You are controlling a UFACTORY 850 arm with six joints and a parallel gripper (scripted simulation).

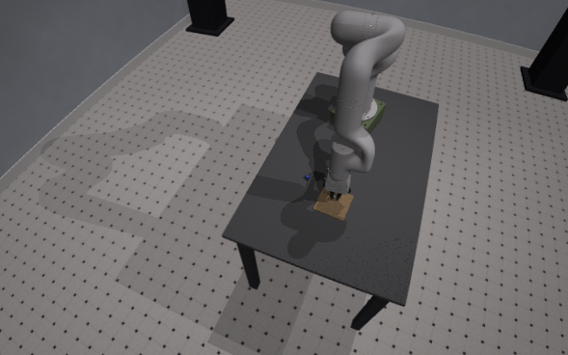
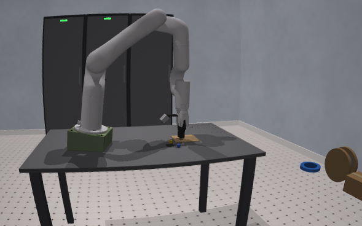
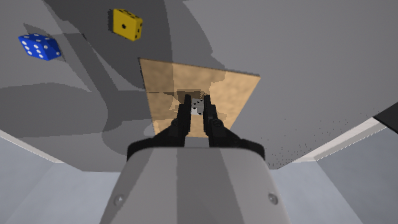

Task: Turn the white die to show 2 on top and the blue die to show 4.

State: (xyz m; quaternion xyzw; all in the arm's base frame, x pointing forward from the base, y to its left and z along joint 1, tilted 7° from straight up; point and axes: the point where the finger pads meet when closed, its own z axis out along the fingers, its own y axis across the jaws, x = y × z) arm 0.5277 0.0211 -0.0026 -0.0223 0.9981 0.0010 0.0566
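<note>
Now: the white die 1 cm below my hand. From my hand the other things lie so: blue die: 6 cm behind, 15 cm to the right, 2 cm below; yellow die: 8 cm behind, 6 cm to the right, 2 cm below; tan mat: 2 cm ahead, 3 cm below.
</note>
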